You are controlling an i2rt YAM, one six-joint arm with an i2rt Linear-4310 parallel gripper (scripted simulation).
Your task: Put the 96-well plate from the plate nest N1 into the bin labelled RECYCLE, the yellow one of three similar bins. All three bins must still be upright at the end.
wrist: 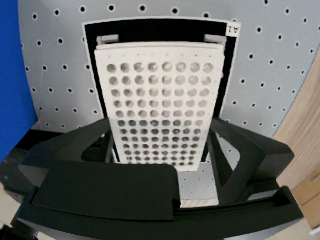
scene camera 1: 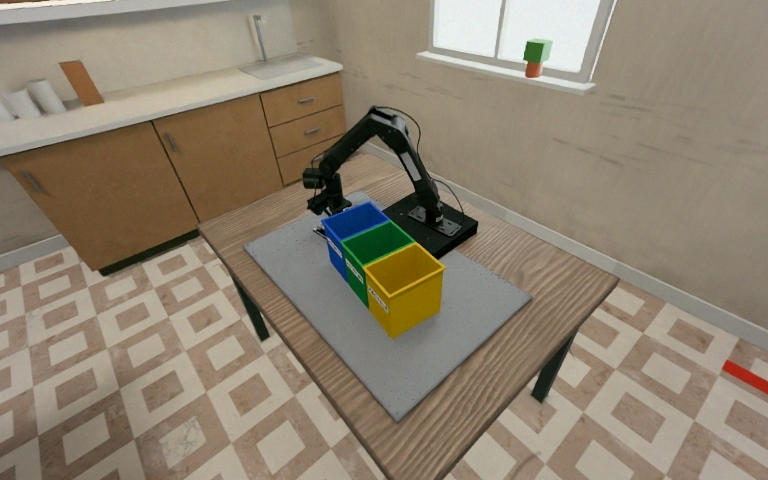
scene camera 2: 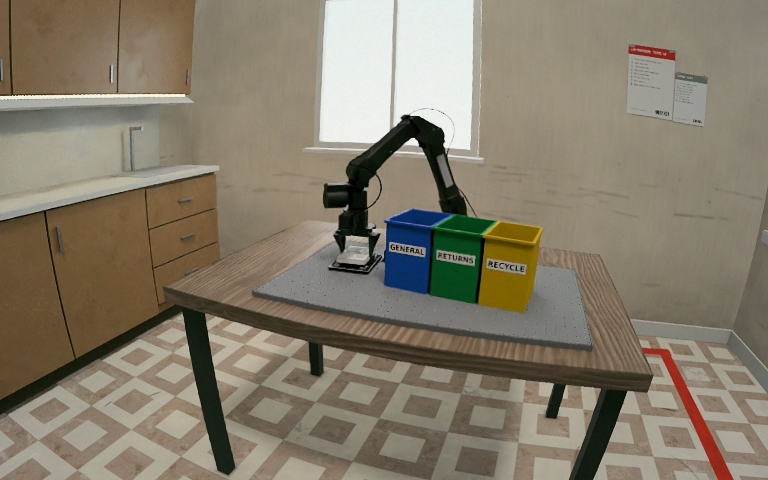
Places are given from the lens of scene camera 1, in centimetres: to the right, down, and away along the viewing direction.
yellow recycle bin (scene camera 1: 397, 309): 4, 18, 94
green returns bin (scene camera 1: 369, 246): -4, 2, 112
blue general bin (scene camera 1: 341, 226): -14, -4, 119
The marked spots on the yellow recycle bin and the green returns bin are 26 cm apart.
